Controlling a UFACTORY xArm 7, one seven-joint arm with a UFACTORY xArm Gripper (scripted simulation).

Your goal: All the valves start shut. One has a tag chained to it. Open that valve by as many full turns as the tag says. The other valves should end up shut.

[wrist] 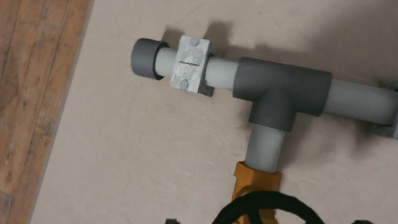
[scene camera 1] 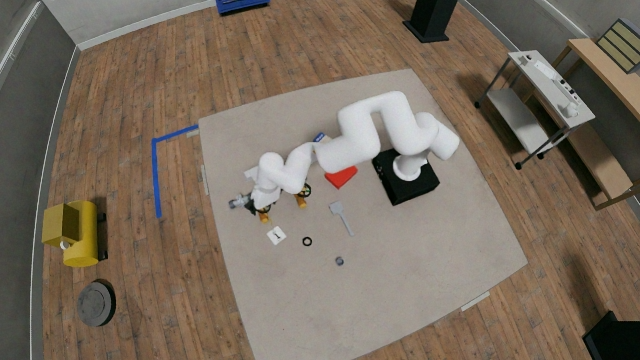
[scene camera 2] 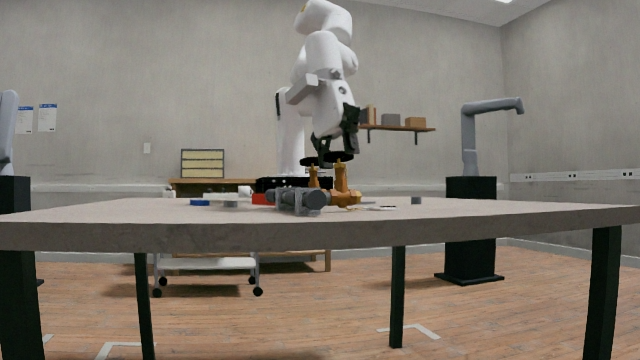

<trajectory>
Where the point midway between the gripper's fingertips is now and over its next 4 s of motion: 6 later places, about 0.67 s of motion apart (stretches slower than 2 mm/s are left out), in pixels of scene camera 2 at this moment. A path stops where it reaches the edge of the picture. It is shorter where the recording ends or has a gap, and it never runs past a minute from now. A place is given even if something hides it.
My gripper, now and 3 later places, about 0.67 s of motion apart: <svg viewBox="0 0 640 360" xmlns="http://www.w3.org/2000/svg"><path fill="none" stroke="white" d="M339 161L338 159L337 141L336 132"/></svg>
</trajectory>
